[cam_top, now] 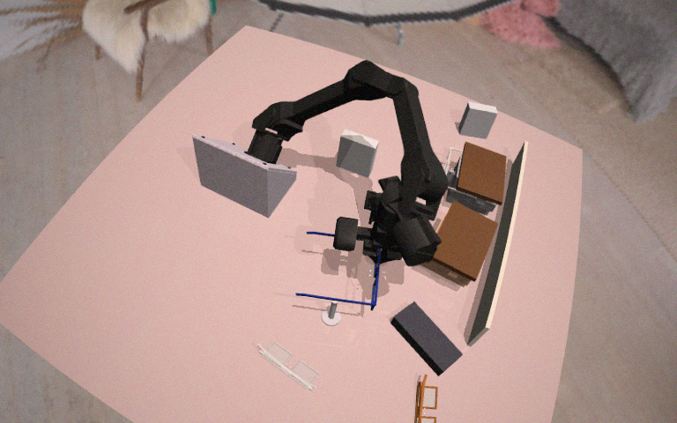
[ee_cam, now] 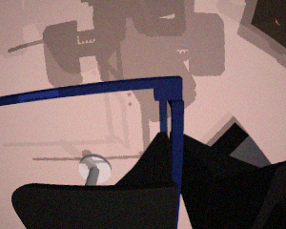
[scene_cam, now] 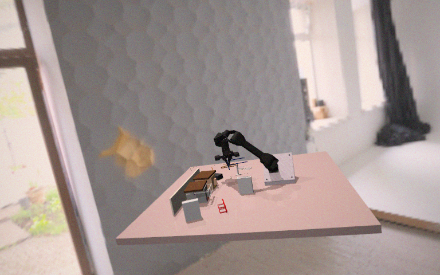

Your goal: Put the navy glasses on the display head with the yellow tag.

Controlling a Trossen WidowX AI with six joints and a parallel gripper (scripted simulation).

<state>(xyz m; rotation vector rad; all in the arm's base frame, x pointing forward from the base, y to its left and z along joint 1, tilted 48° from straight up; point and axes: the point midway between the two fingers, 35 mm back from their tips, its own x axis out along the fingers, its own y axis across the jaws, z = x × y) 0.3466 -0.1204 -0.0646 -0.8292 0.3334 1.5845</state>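
My gripper tip is 110 mm to the left of the white stand, 80 mm above it and 40 mm past it. Also, from my gripper tip: dark block: 160 mm ahead, 90 mm below, 70 mm to the right; long panel: 260 mm to the left, 250 mm ahead, 50 mm below.
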